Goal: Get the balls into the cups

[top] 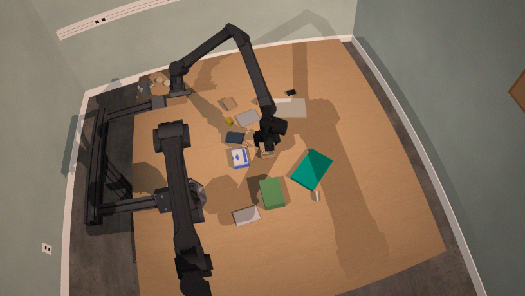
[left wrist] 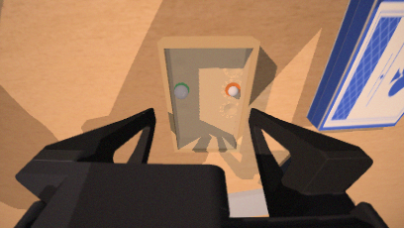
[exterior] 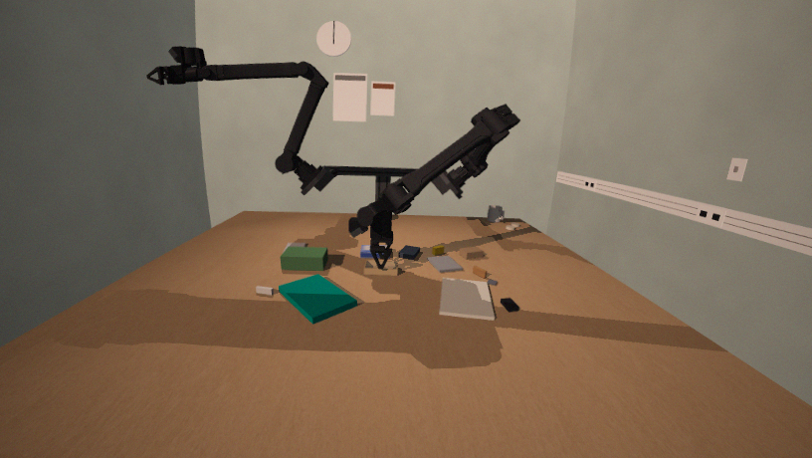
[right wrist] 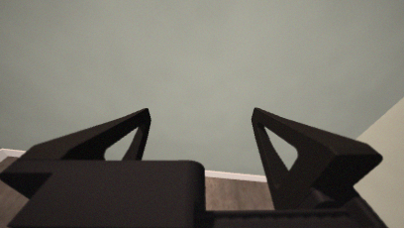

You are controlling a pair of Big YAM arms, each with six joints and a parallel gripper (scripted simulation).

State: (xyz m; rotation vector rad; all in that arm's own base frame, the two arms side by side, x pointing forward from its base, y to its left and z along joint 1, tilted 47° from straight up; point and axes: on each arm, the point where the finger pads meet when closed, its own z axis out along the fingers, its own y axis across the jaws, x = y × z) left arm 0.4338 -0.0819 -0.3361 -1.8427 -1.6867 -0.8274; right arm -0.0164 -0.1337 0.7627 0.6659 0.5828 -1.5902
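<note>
The covered wooden puzzle is 30 mm below my left hand. Round my left hand: grey pad (60 mm behind, 230 mm to the left, 30 mm below); blue-and-white box (150 mm behind, 20 mm to the right, 20 mm below); navy block (150 mm behind, 110 mm to the left, 30 mm below).
</note>
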